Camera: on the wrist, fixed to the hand. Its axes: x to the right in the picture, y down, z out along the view.
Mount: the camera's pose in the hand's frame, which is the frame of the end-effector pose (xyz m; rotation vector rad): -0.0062 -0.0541 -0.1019 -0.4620 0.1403 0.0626
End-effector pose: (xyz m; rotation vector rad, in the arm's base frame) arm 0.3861 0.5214 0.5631 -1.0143 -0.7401 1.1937
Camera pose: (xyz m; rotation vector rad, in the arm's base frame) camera 0.4964 0.4886 0.5734 -1.4964 -0.8992 1.0112
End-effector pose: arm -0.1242 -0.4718 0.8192 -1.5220 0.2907 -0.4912
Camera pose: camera -0.1850 -0.5572 0.8679 -1.9216 0.5902 -0.5038
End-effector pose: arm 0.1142 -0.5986 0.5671 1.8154 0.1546 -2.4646
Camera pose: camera 0.2060 -0.5320 0.5450 1.7473 0.6086 -2.0361
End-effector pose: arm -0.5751 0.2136 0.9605 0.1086 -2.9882 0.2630
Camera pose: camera -0.5509 0.1790 1.0681 -0.0514 -2.8277 -0.3971
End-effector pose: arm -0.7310 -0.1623 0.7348 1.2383 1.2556 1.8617
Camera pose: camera -0.8234 -0.1857 0.6695 0.9173 0.7901 2.1568
